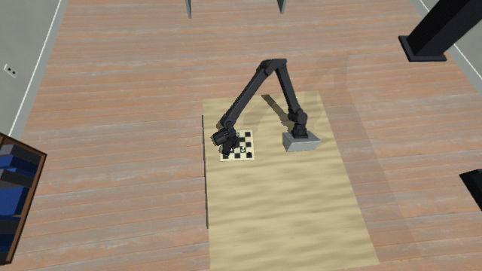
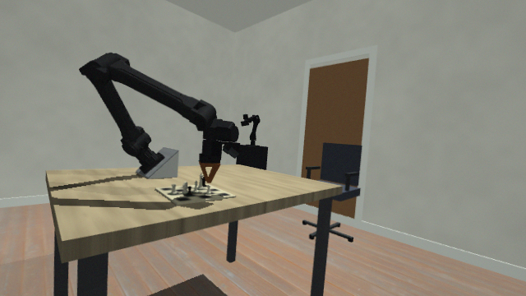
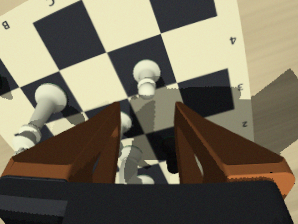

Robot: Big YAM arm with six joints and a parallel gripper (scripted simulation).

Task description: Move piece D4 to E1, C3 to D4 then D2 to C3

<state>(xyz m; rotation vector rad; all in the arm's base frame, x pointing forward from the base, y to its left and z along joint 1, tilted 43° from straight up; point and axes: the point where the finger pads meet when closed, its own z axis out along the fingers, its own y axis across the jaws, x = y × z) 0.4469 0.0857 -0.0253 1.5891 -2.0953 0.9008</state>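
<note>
Right now my hand is 5 cm above the small chessboard, 4 cm past it and 3 cm to the left of it. The rest, counted from my hand: black pawn: 7 cm to the right, 4 cm below.
</note>
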